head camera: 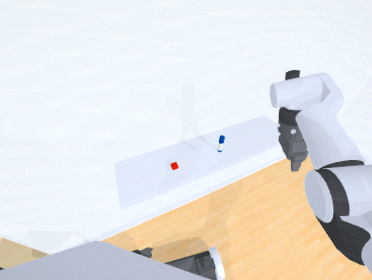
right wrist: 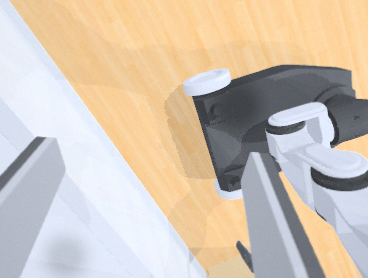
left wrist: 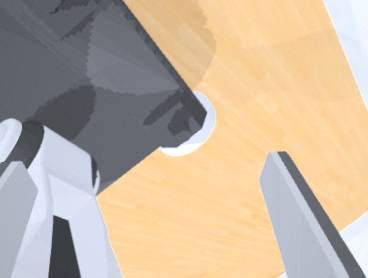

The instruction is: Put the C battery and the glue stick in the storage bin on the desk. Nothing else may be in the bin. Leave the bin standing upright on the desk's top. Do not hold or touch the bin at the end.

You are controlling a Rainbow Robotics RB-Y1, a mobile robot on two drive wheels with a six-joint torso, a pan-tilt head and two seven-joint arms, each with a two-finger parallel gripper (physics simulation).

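Places are measured from the robot's base along level axes (x up, y back, z right), in millimetres.
Pixels of known places: left gripper, fingertip midpoint: [left wrist: 150, 170]; right gripper, fingertip midpoint: [head camera: 289, 161] [right wrist: 154, 160].
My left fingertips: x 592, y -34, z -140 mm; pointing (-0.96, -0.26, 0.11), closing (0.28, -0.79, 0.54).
Note:
Behind a point stands the place of what it marks.
A small stick with a blue cap and white body [head camera: 221, 143] {y -398, x 923, z 349 mm}, which looks like the glue stick, is on the pale desk top [head camera: 145, 182] {y -302, x 850, z -78 mm} in the head view; I cannot tell whether it stands or lies. The C battery and the storage bin do not show in these views. My right gripper [head camera: 296, 169] [right wrist: 154, 160] {y -107, x 1080, z 460 mm} is open and empty, to the right of the stick in the head view, near the desk's right end. My left gripper [left wrist: 150, 170] {y -34, x 592, z -140 mm} is open and empty, with wooden floor and the robot's base behind its fingers.
A small red cube [head camera: 174, 166] {y -349, x 870, z 76 mm} is on the desk, left of the stick. The robot's dark wheeled base [left wrist: 55, 65] {y 92, x 169, z -86 mm} [right wrist: 245, 110] {y 118, x 169, z 117 mm} is on the wooden floor [head camera: 250, 200] {y -402, x 1, z 807 mm} [left wrist: 260, 90] {y -272, x 1, z 458 mm} [right wrist: 125, 65] {y -317, x 0, z 422 mm}. A tan surface [head camera: 17, 248] {y -269, x 490, z -906 mm} [right wrist: 227, 270] {y -177, x 70, z -887 mm} shows at the lower edge.

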